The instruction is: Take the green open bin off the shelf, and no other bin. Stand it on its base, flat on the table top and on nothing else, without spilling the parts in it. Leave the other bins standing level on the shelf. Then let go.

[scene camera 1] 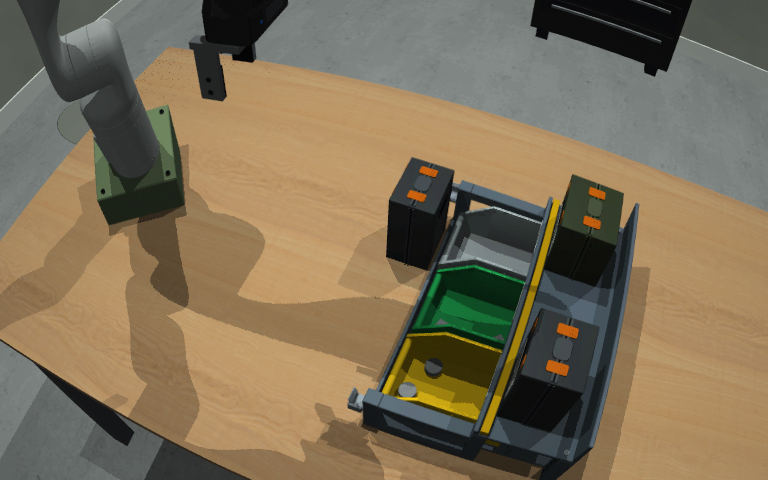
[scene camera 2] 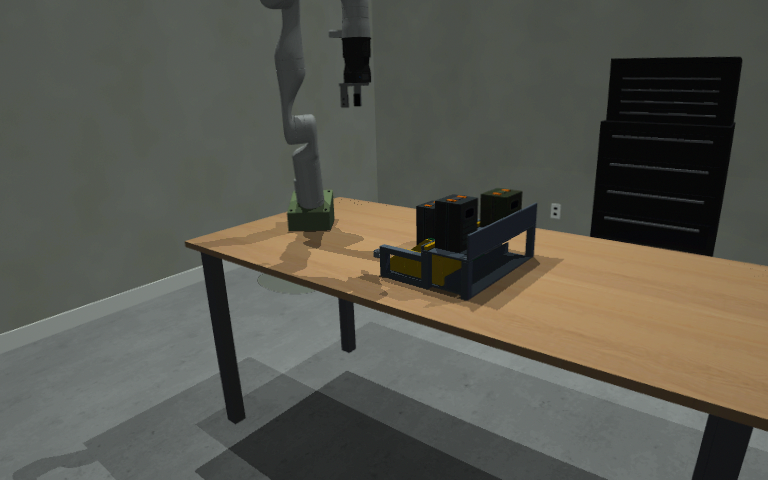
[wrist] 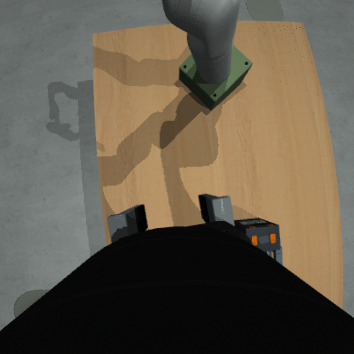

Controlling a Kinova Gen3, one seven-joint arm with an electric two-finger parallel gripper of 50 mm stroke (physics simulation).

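Places are measured from the arm's base along level axes (x left, y back, z up), in metres.
Pixels of known places: gripper, fingertip midpoint: [scene camera 1: 229, 77] [scene camera 2: 351, 106] [wrist: 172, 210]; arm's base at its link origin: [scene camera 1: 135, 153] [scene camera 2: 311, 201] [wrist: 214, 67].
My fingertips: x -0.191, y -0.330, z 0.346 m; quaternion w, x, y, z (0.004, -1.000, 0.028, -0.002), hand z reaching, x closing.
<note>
For each thing: its top centre in the pictures, then the offset to it from my fingertips. "pt": a spot on its surface instead. Level surfaces: height alone.
- green open bin at a spot on its surface: [scene camera 1: 475, 302] pt dx +0.102, dy -0.261, dz -0.427 m
- yellow bin at a spot on its surface: [scene camera 1: 461, 390] pt dx -0.040, dy -0.267, dz -0.427 m
- grey bin at a spot on its surface: [scene camera 1: 498, 246] pt dx +0.210, dy -0.282, dz -0.427 m
- table at its surface level: dz -0.436 m
- tall black case at its top centre: [scene camera 1: 422, 183] [wrist: 263, 239] [scene camera 2: 432, 203] dx +0.194, dy -0.156, dz -0.304 m
- dark green case at its top centre: [scene camera 1: 594, 207] [scene camera 2: 501, 191] dx +0.156, dy -0.388, dz -0.237 m
- yellow bar at its top centre: [scene camera 1: 529, 302] dx +0.051, dy -0.325, dz -0.324 m
The green open bin [scene camera 1: 475, 302] sits in the middle of the front row of the blue-grey shelf [scene camera 1: 419, 424] [scene camera 2: 501, 229], with small grey parts partly visible at its bottom. A yellow bin [scene camera 1: 461, 390] [scene camera 2: 406, 266] with round grey parts is on its near side and a grey bin [scene camera 1: 498, 246] on its far side. All three appear level. My gripper [scene camera 1: 229, 78] [scene camera 2: 351, 104] [wrist: 172, 210] is open and empty, pointing down high above the table [scene camera 1: 294, 198] [scene camera 2: 623, 294] [wrist: 280, 150], well away from the bins. The green bin does not show in the wrist view.
A tall black case [scene camera 1: 416, 220] [wrist: 264, 240] stands at the shelf's left, by the grey bin. A dark green case [scene camera 1: 589, 226] [scene camera 2: 501, 206] and another black case [scene camera 1: 557, 373] [scene camera 2: 455, 223] stand behind the yellow bar [scene camera 1: 518, 339]. The arm's green base [scene camera 1: 141, 198] [scene camera 2: 311, 220] [wrist: 210, 95] is on the table.
</note>
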